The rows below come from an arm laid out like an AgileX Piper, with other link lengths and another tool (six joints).
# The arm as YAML. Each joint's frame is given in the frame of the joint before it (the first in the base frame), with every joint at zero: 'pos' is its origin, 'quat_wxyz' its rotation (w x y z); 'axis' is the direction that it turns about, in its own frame. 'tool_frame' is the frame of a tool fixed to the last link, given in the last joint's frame.
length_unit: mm
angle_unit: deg
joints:
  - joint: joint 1
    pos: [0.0, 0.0, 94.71]
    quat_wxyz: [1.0, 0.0, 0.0, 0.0]
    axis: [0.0, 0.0, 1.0]
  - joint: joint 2
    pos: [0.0, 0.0, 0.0]
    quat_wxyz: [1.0, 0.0, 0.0, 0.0]
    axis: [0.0, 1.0, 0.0]
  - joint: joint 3
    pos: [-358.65, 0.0, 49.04]
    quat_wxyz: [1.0, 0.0, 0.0, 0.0]
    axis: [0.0, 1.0, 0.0]
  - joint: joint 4
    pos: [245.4, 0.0, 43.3]
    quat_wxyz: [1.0, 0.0, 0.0, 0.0]
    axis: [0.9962, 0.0, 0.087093]
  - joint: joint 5
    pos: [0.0, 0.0, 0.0]
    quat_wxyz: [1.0, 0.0, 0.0, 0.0]
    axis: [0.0, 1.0, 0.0]
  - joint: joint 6
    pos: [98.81, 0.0, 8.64]
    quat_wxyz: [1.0, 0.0, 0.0, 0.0]
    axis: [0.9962, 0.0, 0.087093]
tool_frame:
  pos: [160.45, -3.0, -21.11]
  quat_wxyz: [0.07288, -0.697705, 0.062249, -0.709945]
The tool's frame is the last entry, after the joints.
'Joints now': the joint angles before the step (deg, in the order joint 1, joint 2, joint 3, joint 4, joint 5, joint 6). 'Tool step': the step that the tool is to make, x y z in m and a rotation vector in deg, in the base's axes. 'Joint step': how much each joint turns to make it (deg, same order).
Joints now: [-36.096 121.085 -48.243 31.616 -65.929 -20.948]
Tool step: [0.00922 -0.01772 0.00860 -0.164 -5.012 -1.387]
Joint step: [-0.977 1.532 -4.139 0.224 0.002 3.160]
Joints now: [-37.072 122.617 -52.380 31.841 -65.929 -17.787]
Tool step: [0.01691 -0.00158 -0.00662 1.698 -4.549 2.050]
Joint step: [-0.367 1.830 -1.644 -2.940 0.000 6.017]
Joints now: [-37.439 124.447 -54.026 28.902 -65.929 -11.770]
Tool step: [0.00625 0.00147 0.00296 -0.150 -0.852 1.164]
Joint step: [0.000 0.000 -0.313 -1.321 0.001 1.055]
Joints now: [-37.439 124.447 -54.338 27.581 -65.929 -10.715]
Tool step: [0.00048 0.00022 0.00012 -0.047 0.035 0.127]
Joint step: [0.000 0.000 -0.001 -0.140 0.000 0.000]
